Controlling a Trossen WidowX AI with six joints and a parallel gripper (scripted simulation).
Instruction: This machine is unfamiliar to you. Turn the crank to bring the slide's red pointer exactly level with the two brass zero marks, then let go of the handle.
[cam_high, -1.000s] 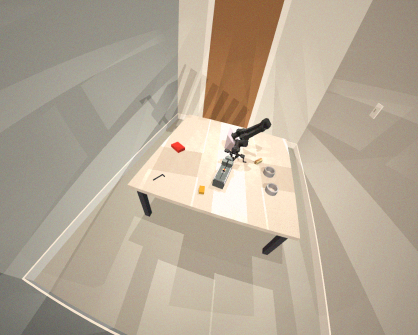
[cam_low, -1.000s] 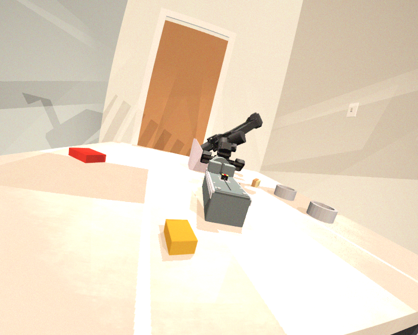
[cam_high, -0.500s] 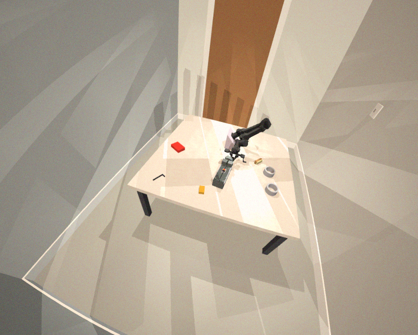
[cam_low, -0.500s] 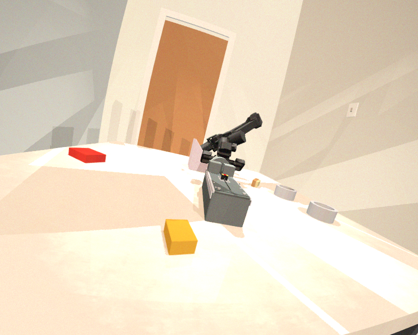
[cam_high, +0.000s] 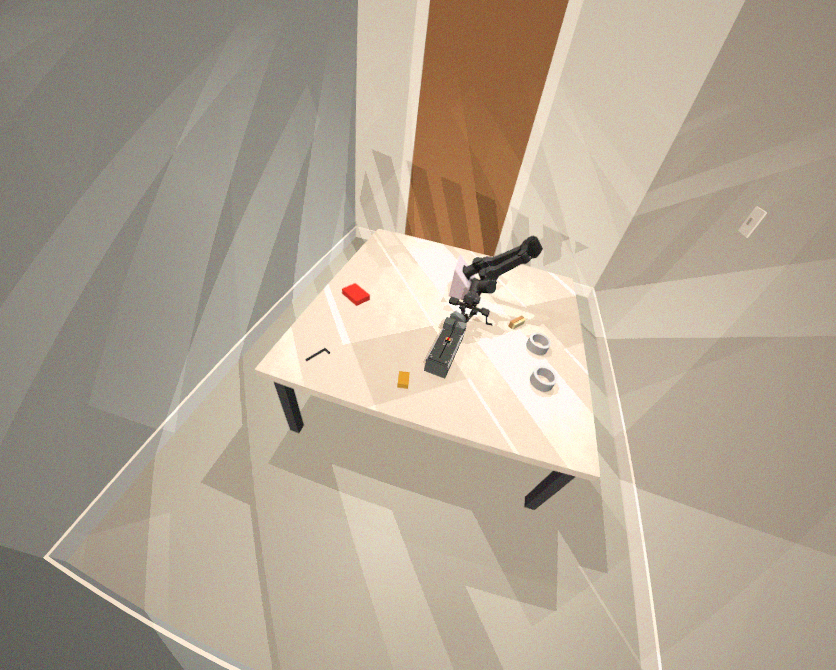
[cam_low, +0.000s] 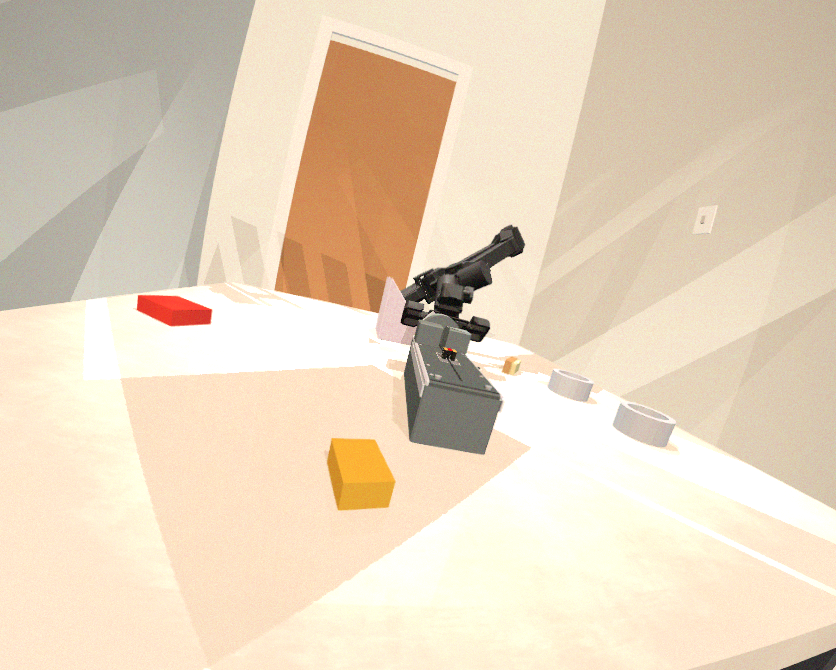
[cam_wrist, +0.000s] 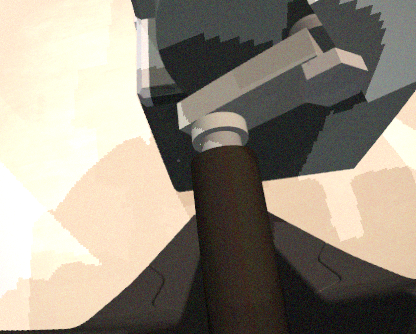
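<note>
My gripper tip is 30 mm below the dark brown crank handle and 20 mm past it. From my gripper tip the other things lie so: red pointer 160 mm ahead, 50 mm to the right, 40 mm above; yellow block 360 mm ahead, 170 mm to the right, 30 mm below; tan block 260 mm to the left, 150 mm behind, 30 mm below.
</note>
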